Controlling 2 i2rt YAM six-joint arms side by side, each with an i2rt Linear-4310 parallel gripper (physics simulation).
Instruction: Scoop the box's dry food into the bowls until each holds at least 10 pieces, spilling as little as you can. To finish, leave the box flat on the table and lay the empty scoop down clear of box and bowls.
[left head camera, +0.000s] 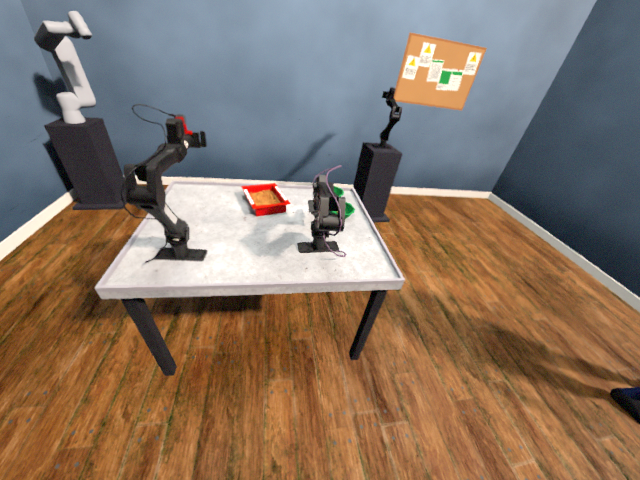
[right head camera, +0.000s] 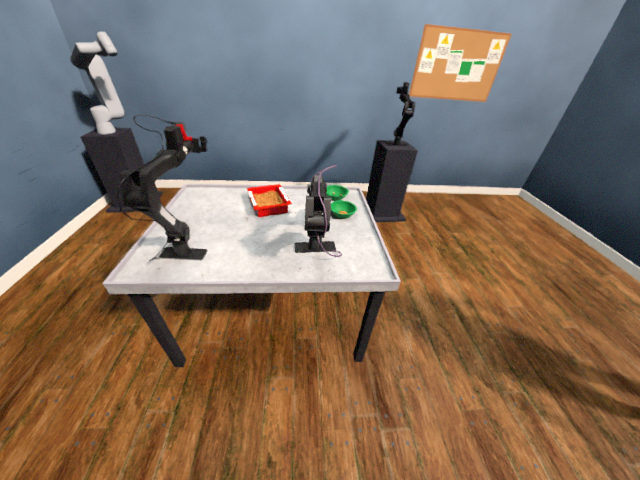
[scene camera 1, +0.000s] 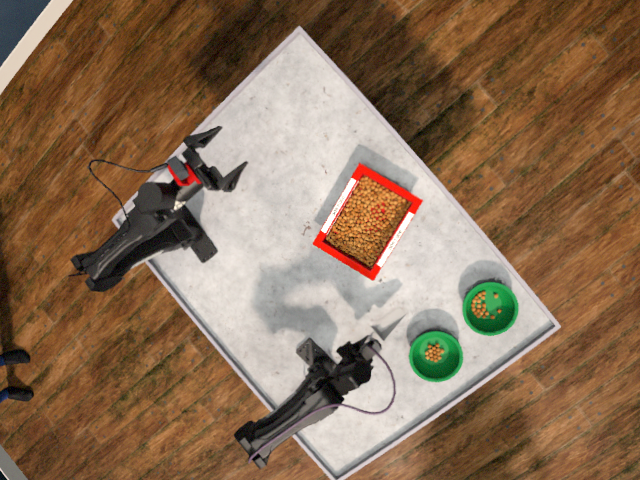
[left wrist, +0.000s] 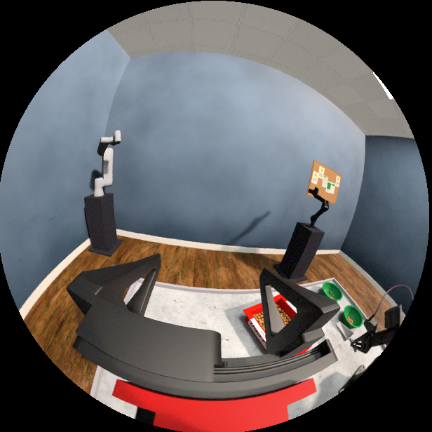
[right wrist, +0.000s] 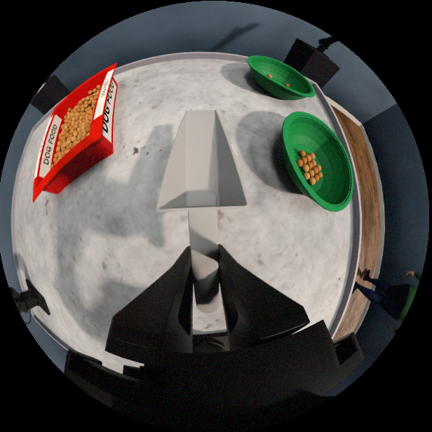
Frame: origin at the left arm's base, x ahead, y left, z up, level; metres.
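Where they show: left gripper, fingertip midpoint: (left head camera: 194, 133) (right head camera: 196, 139) (scene camera 1: 234, 143); right gripper, fingertip midpoint: (left head camera: 315, 214) (scene camera 1: 369, 338); left arm's base, origin of the base link: (left head camera: 182, 255) (right head camera: 184, 254) (scene camera 1: 194, 233); right arm's base, origin of the base link: (left head camera: 318, 247) (right head camera: 315, 247) (scene camera 1: 324, 365).
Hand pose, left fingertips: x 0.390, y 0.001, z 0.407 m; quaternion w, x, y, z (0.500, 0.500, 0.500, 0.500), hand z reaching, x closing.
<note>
Each offset is from my left fingertips to the top centre of the thing. Level surfaces: height alone.
The red box @[dx +0.098, dy -0.311, dz -0.344 m] (left head camera: 270, 209) (right head camera: 272, 210) (scene camera 1: 391, 184) (right wrist: 95, 155) sits upright on the table, full of orange-brown food pieces @[dx +0.096, dy -0.302, dz -0.392 m] (scene camera 1: 367, 219) (right wrist: 77, 122). The nearer green bowl @[dx +0.027, dy -0.759, dz -0.354 m] (scene camera 1: 436, 372) (right wrist: 332, 182) holds a cluster of several pieces. The farther green bowl @[dx +0.239, dy -0.727, dz -0.354 m] (scene camera 1: 507, 316) (right wrist: 274, 69) also holds several, some scattered. My right gripper (right wrist: 204, 250) is shut on the handle of the light grey scoop @[dx -0.060, dy -0.591, dz -0.319 m] (scene camera 1: 388, 324) (right wrist: 202, 160); its tray looks empty, above the table between box and bowls. My left gripper (scene camera 1: 233, 145) (left wrist: 211, 268) is open and empty, raised near the table's left edge.
The grey table @[dz -0.407 m] (scene camera 1: 289, 103) has a raised rim. The bowls stand near its right edge, the box near its back edge. A purple cable (scene camera 1: 394, 384) loops beside the right arm. Beyond the table stand two dark pedestals (right head camera: 116, 165) (right head camera: 390, 180) with other arms.
</note>
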